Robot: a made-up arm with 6 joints. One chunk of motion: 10 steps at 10 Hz.
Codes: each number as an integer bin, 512 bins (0 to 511) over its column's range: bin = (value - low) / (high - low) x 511, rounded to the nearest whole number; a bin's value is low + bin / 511 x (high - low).
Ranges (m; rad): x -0.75..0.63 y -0.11..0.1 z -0.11..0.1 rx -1.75..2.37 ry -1..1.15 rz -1.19..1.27
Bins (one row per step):
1: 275 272 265 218 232 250
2: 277 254 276 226 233 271
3: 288 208 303 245 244 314
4: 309 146 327 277 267 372
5: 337 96 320 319 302 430
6: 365 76 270 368 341 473
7: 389 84 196 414 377 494
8: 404 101 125 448 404 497
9: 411 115 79 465 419 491
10: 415 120 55 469 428 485
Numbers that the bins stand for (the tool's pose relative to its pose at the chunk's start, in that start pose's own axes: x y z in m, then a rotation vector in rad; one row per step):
1: -0.0073 0.0018 -0.0011 0.0077 -0.0239 0.0135
2: -0.0019 -0.0056 0.0034 0.0722 -0.0197 0.1146
3: 0.0278 -0.0245 0.0145 0.2253 0.0266 0.3216
4: 0.0845 -0.0500 0.0244 0.4833 0.1234 0.6008
5: 0.1601 -0.0705 0.0215 0.8220 0.2706 0.8801
6: 0.2357 -0.0788 0.0010 1.2170 0.4347 1.0871
7: 0.3005 -0.0755 -0.0295 1.5879 0.5862 1.1882
8: 0.3410 -0.0685 -0.0586 1.8621 0.6998 1.2026
9: 0.3599 -0.0627 -0.0775 1.9991 0.7629 1.1737
10: 0.3707 -0.0607 -0.0874 2.0314 0.8008 1.1448

